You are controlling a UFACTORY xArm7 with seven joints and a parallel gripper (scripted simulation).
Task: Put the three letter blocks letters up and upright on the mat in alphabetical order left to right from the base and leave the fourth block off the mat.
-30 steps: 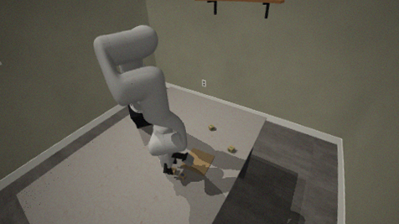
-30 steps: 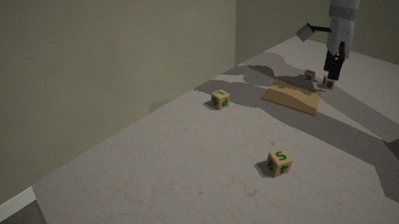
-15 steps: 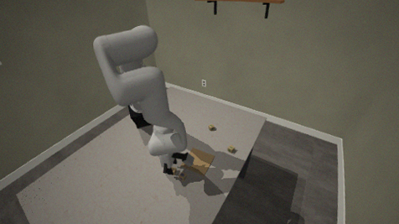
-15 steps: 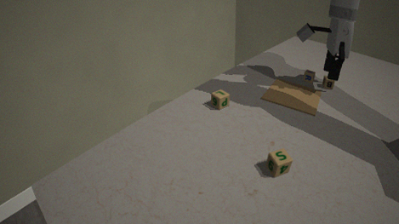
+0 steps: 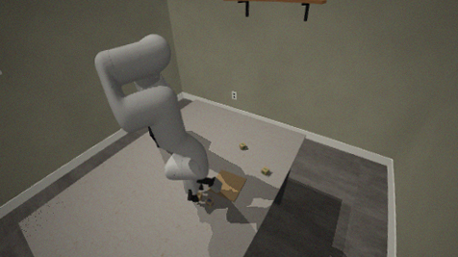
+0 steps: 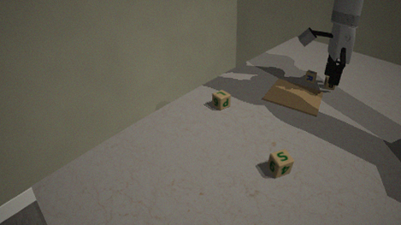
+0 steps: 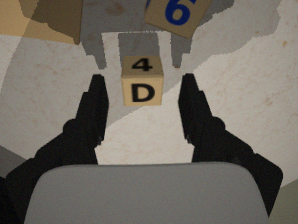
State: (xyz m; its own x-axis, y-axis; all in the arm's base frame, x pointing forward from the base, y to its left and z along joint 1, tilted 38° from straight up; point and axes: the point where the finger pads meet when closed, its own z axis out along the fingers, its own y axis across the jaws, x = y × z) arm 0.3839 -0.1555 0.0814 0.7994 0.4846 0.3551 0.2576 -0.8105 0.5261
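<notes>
The tan mat lies 8 cm ahead of my hand, 13 cm to the left of it and 4 cm below it. Round my hand: wooden block: 3 cm ahead, 39 cm to the left, 3 cm below.
</notes>
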